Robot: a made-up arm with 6 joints.
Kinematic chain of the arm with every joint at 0, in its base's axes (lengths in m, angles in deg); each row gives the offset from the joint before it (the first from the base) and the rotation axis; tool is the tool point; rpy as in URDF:
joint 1: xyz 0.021 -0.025 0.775 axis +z
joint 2: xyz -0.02 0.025 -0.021 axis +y
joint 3: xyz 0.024 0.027 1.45 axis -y
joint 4: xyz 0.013 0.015 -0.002 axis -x
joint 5: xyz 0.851 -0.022 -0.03 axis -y
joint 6: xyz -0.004 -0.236 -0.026 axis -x
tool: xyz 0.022 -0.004 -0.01 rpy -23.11 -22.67 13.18
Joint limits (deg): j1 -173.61..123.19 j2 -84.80..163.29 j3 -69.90..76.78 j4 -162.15..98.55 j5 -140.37..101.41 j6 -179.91..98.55
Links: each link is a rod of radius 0.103 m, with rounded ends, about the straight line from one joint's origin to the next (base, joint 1, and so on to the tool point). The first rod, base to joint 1, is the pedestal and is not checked.
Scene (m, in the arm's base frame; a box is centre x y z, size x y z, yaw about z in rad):
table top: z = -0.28
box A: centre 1.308 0.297 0.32 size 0.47 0.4 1.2 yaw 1
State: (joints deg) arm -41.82 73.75 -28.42 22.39 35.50 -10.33
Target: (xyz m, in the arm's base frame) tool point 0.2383 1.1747 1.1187
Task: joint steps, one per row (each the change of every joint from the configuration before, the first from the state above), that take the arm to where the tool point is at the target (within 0.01 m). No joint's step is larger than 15 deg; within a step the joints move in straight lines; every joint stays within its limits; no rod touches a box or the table.
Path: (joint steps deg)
1: 11.41 -4.61 12.60 9.85 -4.87 -5.32
2: 11.41 -4.61 12.60 9.84 -4.86 -5.32
3: 11.41 -4.61 12.60 9.85 -4.87 -5.32
4: 11.42 -4.61 12.60 9.85 -4.87 -5.33
5: 11.41 -4.61 12.60 9.85 -4.87 -5.32
6: 14.63 -3.25 -14.02 -8.53 5.08 5.13
7: 14.64 -3.25 -14.01 -8.53 5.07 5.12
8: 14.63 -3.26 -14.01 -8.53 5.07 5.13
9: 14.64 -3.25 -14.01 -8.53 5.07 5.13
10: 14.63 -3.25 -14.01 -8.53 5.08 5.12

